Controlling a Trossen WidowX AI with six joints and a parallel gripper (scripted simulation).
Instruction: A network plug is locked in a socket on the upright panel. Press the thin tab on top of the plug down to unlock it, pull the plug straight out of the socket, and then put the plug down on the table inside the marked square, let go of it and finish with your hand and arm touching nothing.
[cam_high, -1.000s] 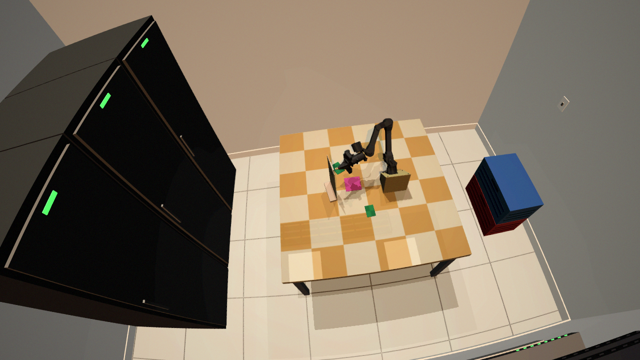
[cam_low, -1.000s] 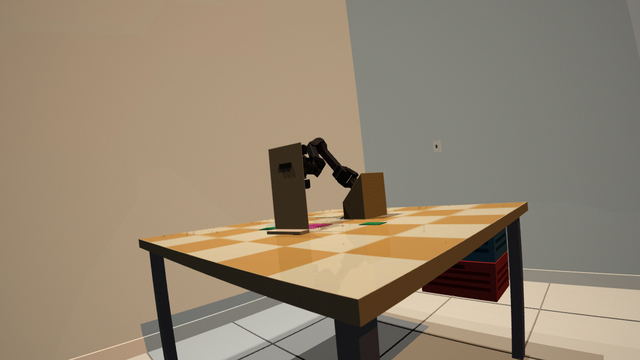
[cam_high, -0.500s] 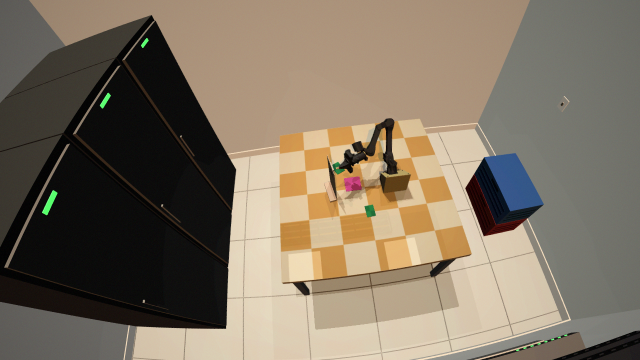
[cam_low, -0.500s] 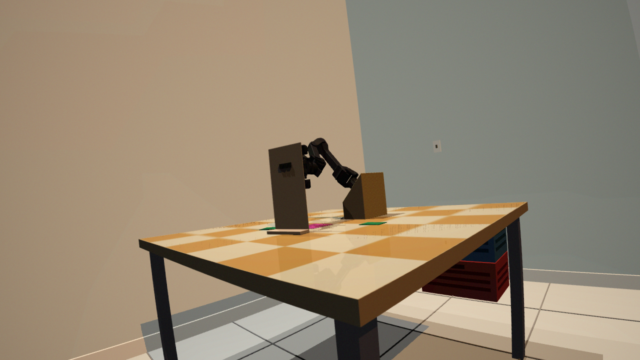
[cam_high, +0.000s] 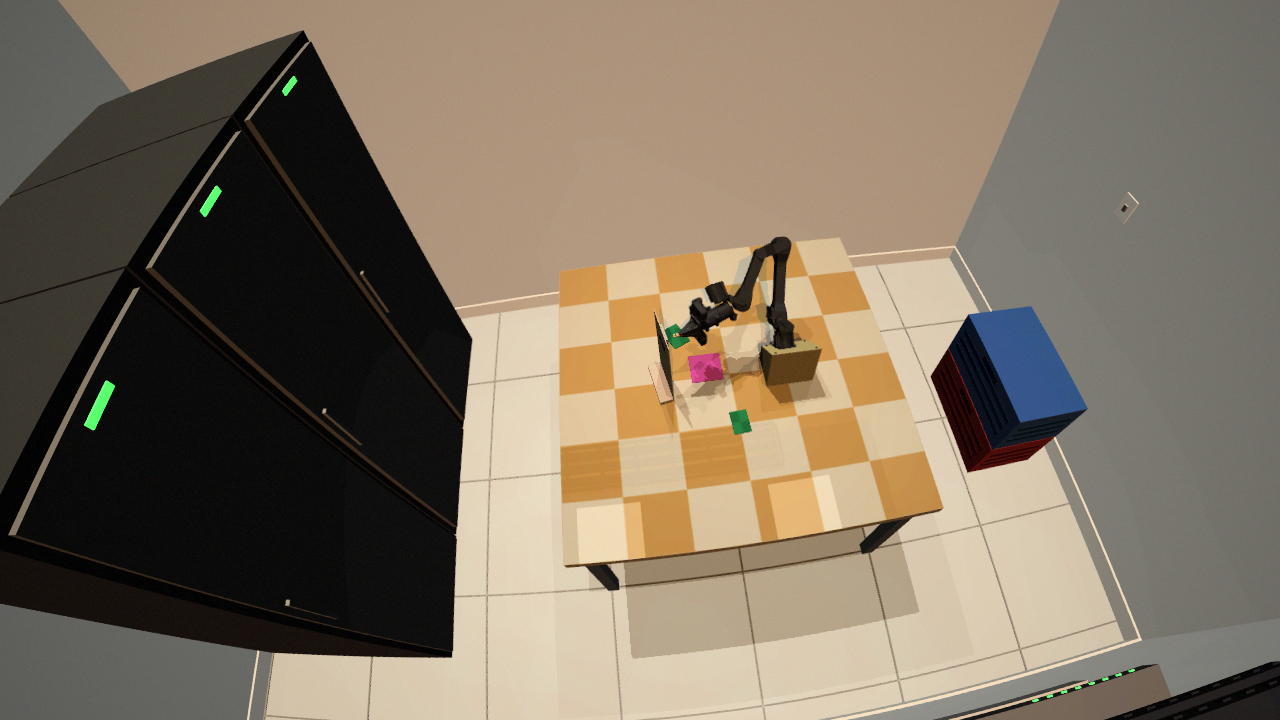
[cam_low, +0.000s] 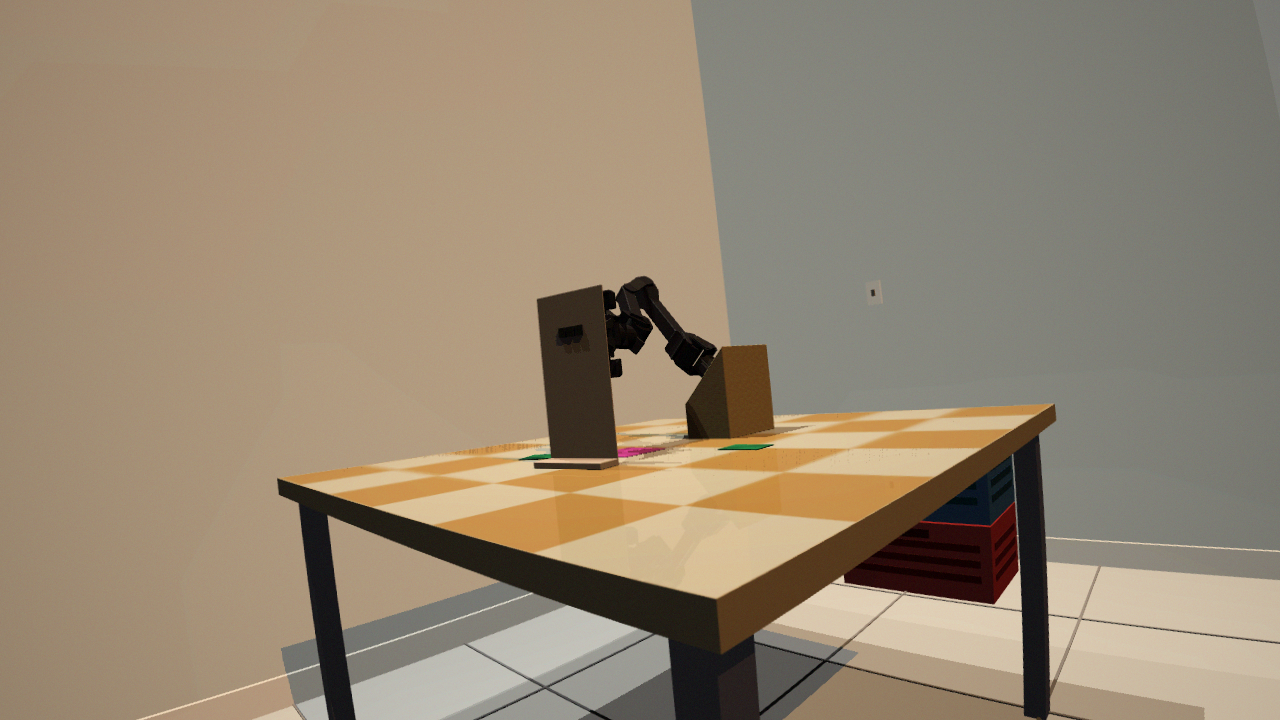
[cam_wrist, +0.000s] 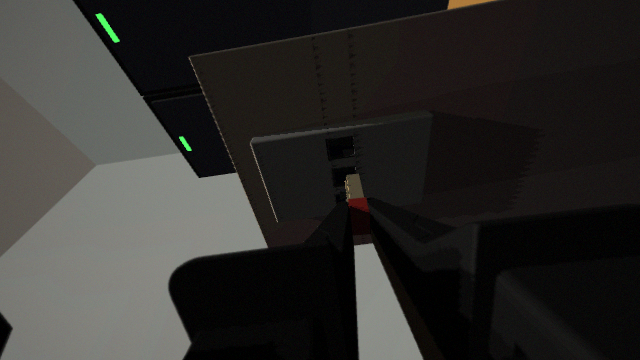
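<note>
Right now my gripper tip is 26 cm above the magenta square, 9 cm past it and 1 cm to the left of it. Round my gripper tip: upright panel (10 cm below, 7 cm ahead, 2 cm to the left); then network plug (right at my gripper tip).
</note>
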